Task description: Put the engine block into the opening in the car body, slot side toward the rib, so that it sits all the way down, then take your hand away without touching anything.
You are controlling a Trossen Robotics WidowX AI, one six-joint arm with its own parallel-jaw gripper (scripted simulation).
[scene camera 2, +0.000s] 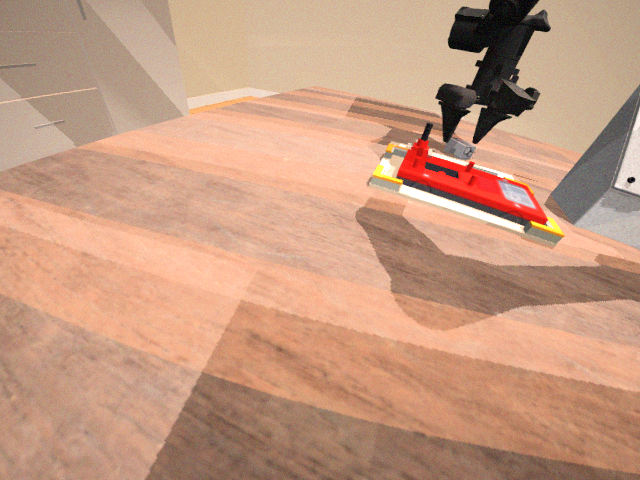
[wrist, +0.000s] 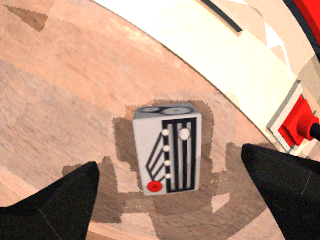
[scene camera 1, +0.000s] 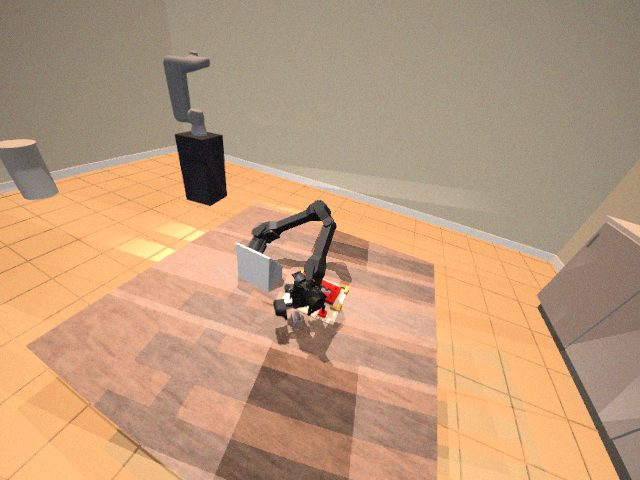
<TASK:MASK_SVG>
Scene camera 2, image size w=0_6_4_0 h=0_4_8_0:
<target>my gripper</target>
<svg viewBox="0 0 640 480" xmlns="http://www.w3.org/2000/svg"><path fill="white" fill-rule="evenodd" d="M518 61L505 57L485 55L482 59L483 61L477 60L474 65L478 66L479 69L472 82L472 86L466 84L466 88L458 85L444 83L444 85L439 87L435 99L441 100L438 102L438 105L441 106L443 117L442 135L444 142L447 143L451 139L461 118L471 113L466 108L470 108L474 104L487 106L487 108L482 107L472 140L472 143L475 145L498 122L512 118L512 116L507 114L519 117L524 110L532 110L541 93L533 87L527 87L527 89L523 90L523 88L519 88L516 85L516 82L519 80L517 75L520 69L516 68L519 63Z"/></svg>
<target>red car body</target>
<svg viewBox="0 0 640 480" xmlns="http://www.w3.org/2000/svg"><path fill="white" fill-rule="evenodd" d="M398 169L396 178L403 180L403 185L481 210L525 226L528 221L542 225L548 222L547 216L538 205L528 186L472 168L475 164L474 162L464 166L423 154L425 148L420 146L418 152L408 150Z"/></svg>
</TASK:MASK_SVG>
